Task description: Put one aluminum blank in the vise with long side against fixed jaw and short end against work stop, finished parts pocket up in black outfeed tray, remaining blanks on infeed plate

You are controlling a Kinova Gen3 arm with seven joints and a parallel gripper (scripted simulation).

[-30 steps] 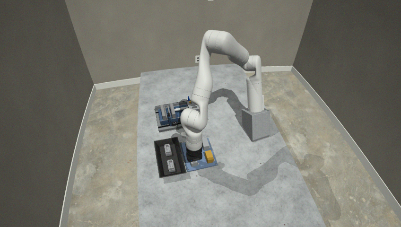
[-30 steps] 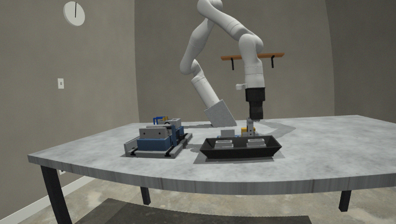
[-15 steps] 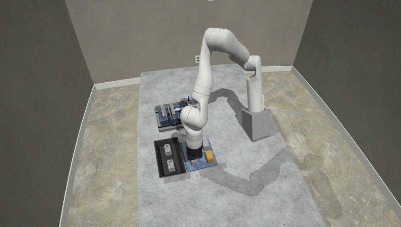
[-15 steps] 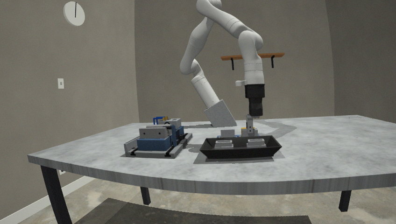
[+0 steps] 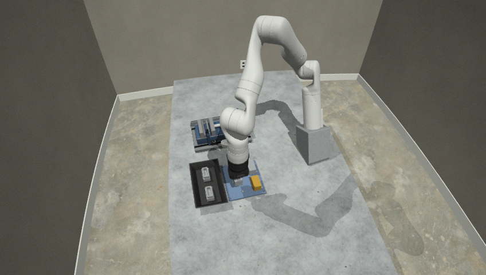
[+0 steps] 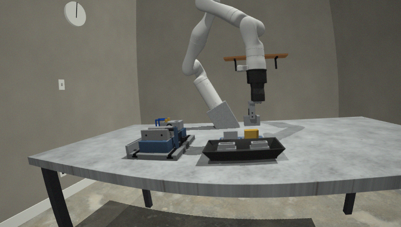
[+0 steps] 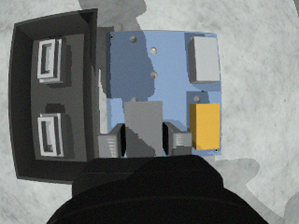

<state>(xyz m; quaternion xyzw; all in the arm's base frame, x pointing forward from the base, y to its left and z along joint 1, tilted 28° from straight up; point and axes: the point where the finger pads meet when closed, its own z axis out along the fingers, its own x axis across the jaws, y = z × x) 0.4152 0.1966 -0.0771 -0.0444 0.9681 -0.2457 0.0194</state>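
My gripper is now 340 mm to the left of the vise, 80 mm above it and 40 mm short of it. Also, from my hand: yellow brass blank (100 mm below, 90 mm behind).
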